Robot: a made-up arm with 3 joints.
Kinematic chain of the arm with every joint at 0, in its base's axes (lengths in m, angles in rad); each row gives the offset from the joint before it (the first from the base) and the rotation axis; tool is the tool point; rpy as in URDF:
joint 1: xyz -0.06 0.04 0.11 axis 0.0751 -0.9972 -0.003
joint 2: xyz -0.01 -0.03 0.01 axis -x
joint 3: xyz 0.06 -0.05 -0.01 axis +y
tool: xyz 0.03 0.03 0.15 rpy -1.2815 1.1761 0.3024
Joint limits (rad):
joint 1: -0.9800..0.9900
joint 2: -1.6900..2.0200
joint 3: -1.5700..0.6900
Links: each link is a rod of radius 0.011 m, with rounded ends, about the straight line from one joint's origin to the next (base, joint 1, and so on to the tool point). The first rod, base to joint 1, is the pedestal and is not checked.
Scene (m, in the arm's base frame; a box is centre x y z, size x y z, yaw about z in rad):
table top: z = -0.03
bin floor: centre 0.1 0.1 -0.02 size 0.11 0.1 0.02 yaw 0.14
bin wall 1: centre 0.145 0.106 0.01 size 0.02 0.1 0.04 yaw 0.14
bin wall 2: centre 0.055 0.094 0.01 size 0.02 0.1 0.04 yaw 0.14
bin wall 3: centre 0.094 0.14 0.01 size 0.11 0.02 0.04 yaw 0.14
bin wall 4: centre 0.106 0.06 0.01 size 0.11 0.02 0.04 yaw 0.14
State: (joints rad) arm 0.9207 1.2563 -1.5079
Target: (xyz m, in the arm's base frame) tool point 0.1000 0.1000 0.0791
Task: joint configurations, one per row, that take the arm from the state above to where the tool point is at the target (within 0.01 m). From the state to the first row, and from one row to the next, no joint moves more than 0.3 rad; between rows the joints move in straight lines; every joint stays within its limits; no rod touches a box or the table.
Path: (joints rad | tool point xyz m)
1: 0.6871 1.2262 -1.2305 | -0.1563 0.0666 0.1000
2: 0.4535 1.1962 -0.9530 | -0.1384 0.0953 0.1470
3: 0.2200 1.1661 -0.6756 | -0.0970 0.1165 0.1829
4: -0.0136 1.1361 -0.3982 | -0.0393 0.1286 0.1967
5: -0.2472 1.1060 -0.1207 | 0.0220 0.1300 0.1823
6: -0.4808 1.0760 0.1567 | 0.0726 0.1204 0.1405
7: -0.7144 1.0459 0.4341 | 0.1000 0.1000 0.0791

